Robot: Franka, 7 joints.
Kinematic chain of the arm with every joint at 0, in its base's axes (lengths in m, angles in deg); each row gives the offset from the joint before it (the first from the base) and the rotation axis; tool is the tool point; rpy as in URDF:
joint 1: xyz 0 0 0.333 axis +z
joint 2: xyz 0 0 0 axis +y
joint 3: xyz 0 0 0.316 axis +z
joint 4: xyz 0.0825 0 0 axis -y
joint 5: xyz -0.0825 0 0.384 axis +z
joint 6: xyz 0 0 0 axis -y
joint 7: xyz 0.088 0 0 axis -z
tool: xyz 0 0 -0.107 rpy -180 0 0
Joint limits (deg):
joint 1: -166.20..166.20
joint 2: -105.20..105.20
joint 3: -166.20..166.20
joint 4: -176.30..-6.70
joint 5: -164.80..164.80
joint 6: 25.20..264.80
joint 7: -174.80..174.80
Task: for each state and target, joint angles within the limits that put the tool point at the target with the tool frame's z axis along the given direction. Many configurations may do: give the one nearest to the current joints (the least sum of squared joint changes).
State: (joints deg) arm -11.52 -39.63 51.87 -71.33 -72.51 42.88 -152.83
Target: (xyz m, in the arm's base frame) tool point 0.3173 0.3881 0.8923 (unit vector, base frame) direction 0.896 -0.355 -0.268
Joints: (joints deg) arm 1.49 1.67 63.38 -64.23 -75.80 87.19 -152.83
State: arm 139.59 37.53 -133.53 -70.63 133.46 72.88 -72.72
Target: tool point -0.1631 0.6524 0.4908 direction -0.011 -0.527 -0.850
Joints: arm 120.23 76.78 -128.70 -34.06 116.80 26.17 -72.72
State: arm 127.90 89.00 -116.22 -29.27 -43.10 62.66 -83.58
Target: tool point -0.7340 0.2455 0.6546 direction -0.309 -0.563 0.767
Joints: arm 166.20 85.59 -152.67 -27.93 -75.40 112.18 -83.58
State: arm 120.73 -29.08 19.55 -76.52 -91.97 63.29 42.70
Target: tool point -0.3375 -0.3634 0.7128 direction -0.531 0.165 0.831
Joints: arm 155.68 -38.15 58.07 -116.24 -124.50 111.29 42.70
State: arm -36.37 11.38 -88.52 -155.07 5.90 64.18 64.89
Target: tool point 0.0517 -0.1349 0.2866 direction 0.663 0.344 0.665
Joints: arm -37.11 -10.66 -80.42 -175.94 44.81 50.62 64.89
